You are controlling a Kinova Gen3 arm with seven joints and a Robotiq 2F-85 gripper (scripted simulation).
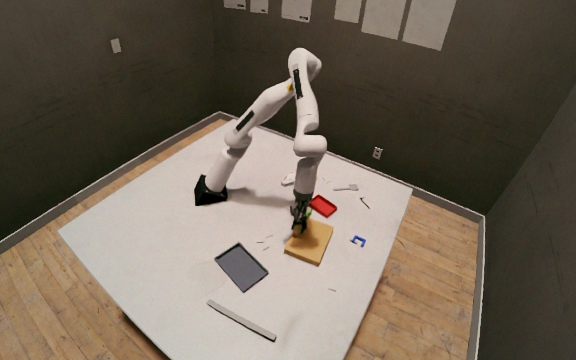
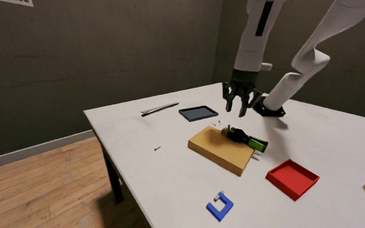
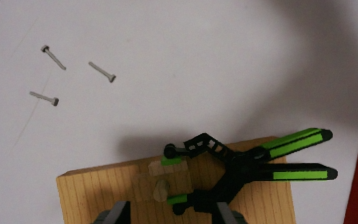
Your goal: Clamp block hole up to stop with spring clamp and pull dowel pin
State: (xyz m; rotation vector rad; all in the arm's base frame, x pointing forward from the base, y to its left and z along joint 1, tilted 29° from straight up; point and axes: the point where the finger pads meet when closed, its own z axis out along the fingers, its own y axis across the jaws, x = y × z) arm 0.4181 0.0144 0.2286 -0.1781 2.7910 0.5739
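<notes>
Now: the dowel pin 1 cm to the right of my hand and 9 cm below it. Also, from my hand: grey tray 4 cm behind, 27 cm to the right, 14 cm below; then red tray 4 cm behind, 21 cm to the left, 14 cm below; then small wooden block 1 cm to the right, 10 cm below.
</notes>
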